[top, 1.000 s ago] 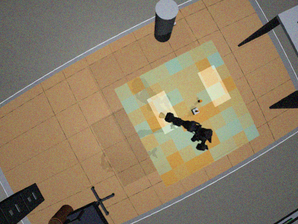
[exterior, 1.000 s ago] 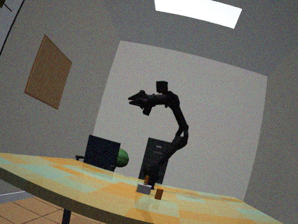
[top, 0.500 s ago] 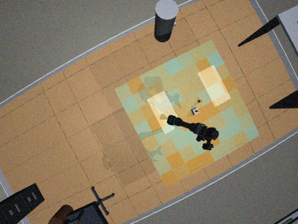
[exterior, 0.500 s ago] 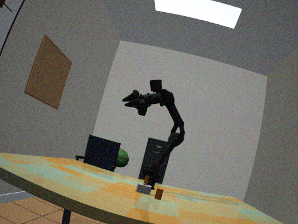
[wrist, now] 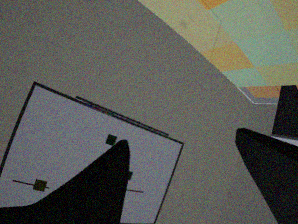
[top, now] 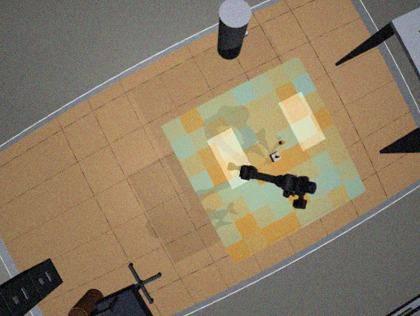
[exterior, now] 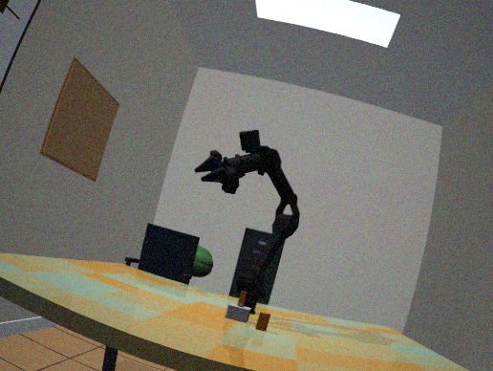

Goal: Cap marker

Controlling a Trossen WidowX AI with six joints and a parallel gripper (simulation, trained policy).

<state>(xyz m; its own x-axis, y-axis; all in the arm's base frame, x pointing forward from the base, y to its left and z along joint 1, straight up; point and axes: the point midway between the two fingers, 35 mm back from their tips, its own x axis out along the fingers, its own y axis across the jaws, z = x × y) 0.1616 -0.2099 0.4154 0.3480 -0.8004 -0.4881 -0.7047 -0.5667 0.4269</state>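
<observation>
Right now the orange cap is 37 cm below my gripper tip, 31 cm to the left of it and 18 cm ahead of it. The rest, counted from my gripper tip: holder block 38 cm below, 23 cm to the left, 8 cm ahead.
</observation>
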